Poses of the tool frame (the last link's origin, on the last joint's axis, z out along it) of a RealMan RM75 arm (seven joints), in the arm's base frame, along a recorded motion.
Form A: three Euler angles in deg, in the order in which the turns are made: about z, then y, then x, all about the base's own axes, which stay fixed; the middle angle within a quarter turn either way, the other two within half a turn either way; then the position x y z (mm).
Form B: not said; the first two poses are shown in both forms.
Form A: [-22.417, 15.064, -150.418, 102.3, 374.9, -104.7]
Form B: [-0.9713, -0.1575, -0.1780, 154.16, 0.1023, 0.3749, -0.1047]
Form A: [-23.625, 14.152, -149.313, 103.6, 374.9, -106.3]
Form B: [-0.9700, -0.1686, -0.1748, 153.09, 0.1036, 0.3749, -0.1063]
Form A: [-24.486, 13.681, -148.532, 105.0, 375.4, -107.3]
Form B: [-0.9688, -0.1762, -0.1742, 152.37, 0.1050, 0.3754, -0.1073]
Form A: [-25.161, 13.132, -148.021, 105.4, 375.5, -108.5]
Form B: [-0.9680, -0.1828, -0.1721, 151.86, 0.1054, 0.3755, -0.1085]
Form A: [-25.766, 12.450, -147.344, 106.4, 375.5, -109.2]
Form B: [-0.9673, -0.1890, -0.1691, 151.13, 0.1064, 0.3755, -0.1092]
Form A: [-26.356, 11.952, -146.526, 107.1, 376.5, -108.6]
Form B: [-0.9664, -0.1944, -0.1680, 150.32, 0.1071, 0.3765, -0.1086]
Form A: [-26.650, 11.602, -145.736, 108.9, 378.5, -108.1]
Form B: [-0.9660, -0.1971, -0.1674, 149.51, 0.1089, 0.3785, -0.1081]
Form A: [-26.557, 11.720, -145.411, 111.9, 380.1, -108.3]
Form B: [-0.9660, -0.1956, -0.1689, 149.21, 0.1119, 0.3801, -0.1083]
